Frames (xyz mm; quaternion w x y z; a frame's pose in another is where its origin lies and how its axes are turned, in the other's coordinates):
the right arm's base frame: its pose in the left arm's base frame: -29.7 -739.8 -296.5 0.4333 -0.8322 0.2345 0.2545
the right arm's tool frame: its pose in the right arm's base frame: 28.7 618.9 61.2 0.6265 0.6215 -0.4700 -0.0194
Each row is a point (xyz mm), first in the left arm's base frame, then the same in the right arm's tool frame.
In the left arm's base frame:
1: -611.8 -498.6 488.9
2: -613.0 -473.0 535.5
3: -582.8 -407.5 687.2
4: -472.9 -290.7 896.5
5: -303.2 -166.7 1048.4
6: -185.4 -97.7 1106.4
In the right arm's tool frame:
1: -103.9 272.6 1295.4
2: -99.2 281.7 1347.6
3: -73.3 274.5 1513.4
4: 26.4 231.2 1753.6
5: 186.3 158.7 1944.4
6: 298.0 105.8 2026.5

